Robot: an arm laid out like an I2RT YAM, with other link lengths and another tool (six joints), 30 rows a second.
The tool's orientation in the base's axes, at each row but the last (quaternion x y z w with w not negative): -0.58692, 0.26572, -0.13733, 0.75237; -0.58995, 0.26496, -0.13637, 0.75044; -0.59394, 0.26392, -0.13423, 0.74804; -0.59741, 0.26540, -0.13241, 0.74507; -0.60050, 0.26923, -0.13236, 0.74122; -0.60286, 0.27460, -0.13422, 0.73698; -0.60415, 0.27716, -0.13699, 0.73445
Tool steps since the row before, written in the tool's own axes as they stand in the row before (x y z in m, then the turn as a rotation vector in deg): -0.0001, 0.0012, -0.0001, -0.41, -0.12, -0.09; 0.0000, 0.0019, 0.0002, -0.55, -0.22, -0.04; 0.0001, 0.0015, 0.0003, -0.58, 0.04, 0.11; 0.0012, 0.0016, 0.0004, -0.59, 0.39, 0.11; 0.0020, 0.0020, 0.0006, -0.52, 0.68, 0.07; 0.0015, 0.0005, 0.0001, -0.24, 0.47, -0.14; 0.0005, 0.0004, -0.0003, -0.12, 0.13, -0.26
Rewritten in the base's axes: -0.0003, 0.0003, -0.0011, -0.37, 0.11, 0.20; -0.0001, 0.0007, -0.0018, -0.45, 0.19, 0.33; 0.0001, 0.0006, -0.0014, -0.42, 0.40, 0.12; 0.0010, 0.0001, -0.0018, -0.47, 0.49, -0.22; 0.0017, -0.0001, -0.0023, -0.47, 0.49, -0.52; 0.0012, -0.0006, -0.0008, -0.34, 0.12, -0.41; 0.0002, -0.0004, -0.0005, -0.26, -0.12, -0.13
